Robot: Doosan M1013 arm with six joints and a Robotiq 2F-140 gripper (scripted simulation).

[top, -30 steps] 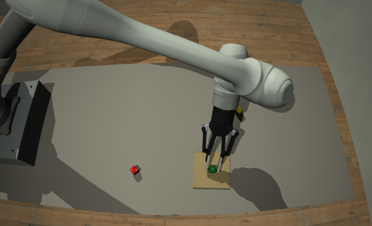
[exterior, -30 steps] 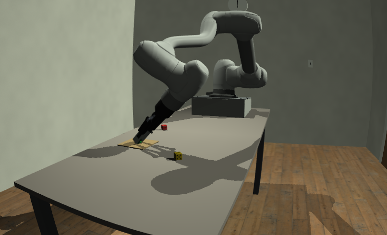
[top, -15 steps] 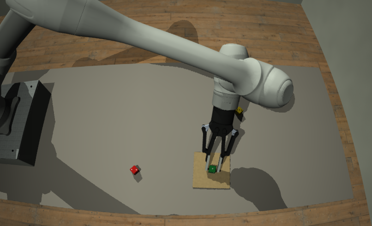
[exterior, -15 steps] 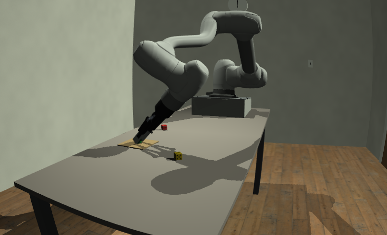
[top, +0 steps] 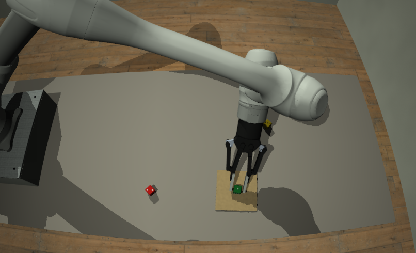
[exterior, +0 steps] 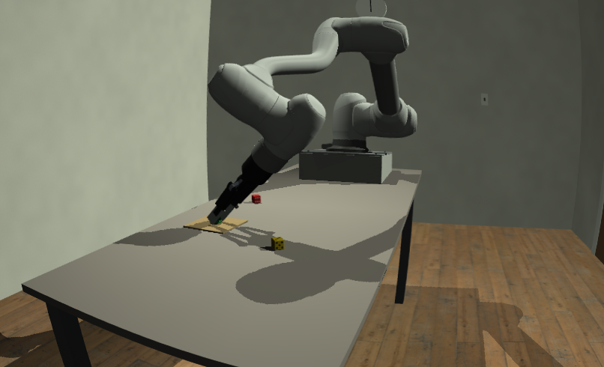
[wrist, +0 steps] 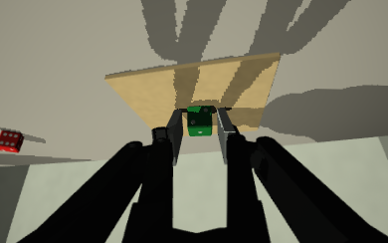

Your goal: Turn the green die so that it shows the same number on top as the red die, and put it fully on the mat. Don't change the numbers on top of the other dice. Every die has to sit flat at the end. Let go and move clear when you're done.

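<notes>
Right now the green die is 20 mm to the right of my hand and 20 mm below it. From my hand the other things lie so: tan mat 20 mm to the right, 40 mm below; then red die 300 mm behind, 20 mm to the right, 30 mm below; then yellow die 130 mm ahead, 220 mm to the left, 30 mm below.
</notes>
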